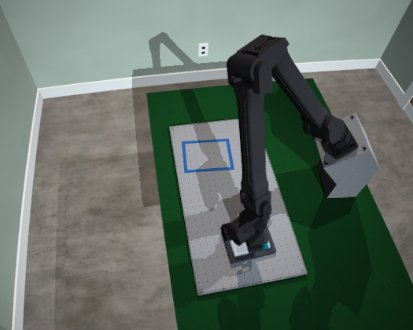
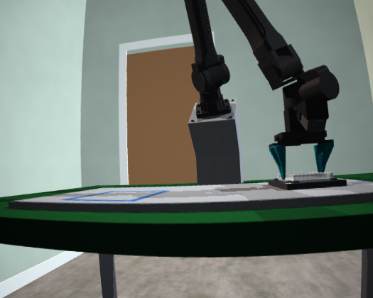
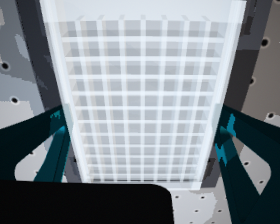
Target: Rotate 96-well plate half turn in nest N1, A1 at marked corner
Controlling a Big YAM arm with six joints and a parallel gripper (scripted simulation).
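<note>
Right now my hand is 10 mm above the 96-well plate. From my hand the other things lie so: plate nest N1: 20 mm below; then A1 label: 80 mm ahead, 50 mm to the right, 10 mm below.
</note>
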